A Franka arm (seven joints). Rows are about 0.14 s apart.
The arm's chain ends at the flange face. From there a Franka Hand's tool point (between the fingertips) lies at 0.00 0.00 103.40 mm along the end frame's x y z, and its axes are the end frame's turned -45 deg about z.
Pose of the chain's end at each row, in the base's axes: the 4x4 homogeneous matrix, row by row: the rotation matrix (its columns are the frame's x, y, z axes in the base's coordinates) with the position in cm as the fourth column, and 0 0 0 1 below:
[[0.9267, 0.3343, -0.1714, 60.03], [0.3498, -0.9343, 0.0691, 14.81], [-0.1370, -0.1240, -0.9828, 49.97], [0, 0, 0, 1]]
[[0.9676, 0.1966, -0.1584, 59.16], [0.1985, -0.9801, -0.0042, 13.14], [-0.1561, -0.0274, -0.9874, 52.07], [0, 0, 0, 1]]
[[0.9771, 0.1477, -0.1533, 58.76], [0.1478, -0.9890, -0.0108, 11.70], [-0.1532, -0.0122, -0.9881, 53.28], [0, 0, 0, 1]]
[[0.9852, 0.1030, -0.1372, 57.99], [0.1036, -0.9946, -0.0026, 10.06], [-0.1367, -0.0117, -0.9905, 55.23], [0, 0, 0, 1]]
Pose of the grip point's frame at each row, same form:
[[0.4189, 0.8917, -0.1714, 58.26], [0.9080, -0.4133, 0.0691, 15.52], [-0.0092, -0.1846, -0.9828, 39.81], [0, 0, 0, 1]]
[[0.5452, 0.8232, -0.1584, 57.52], [0.8334, -0.5527, -0.0042, 13.10], [-0.0910, -0.1298, -0.9874, 41.86], [0, 0, 0, 1]]
[[0.5865, 0.7954, -0.1533, 57.17], [0.8038, -0.5948, -0.0108, 11.59], [-0.0997, -0.1170, -0.9881, 43.06], [0, 0, 0, 1]]
[[0.6238, 0.7695, -0.1372, 56.57], [0.7765, -0.6300, -0.0026, 10.03], [-0.0884, -0.1049, -0.9905, 44.99], [0, 0, 0, 1]]

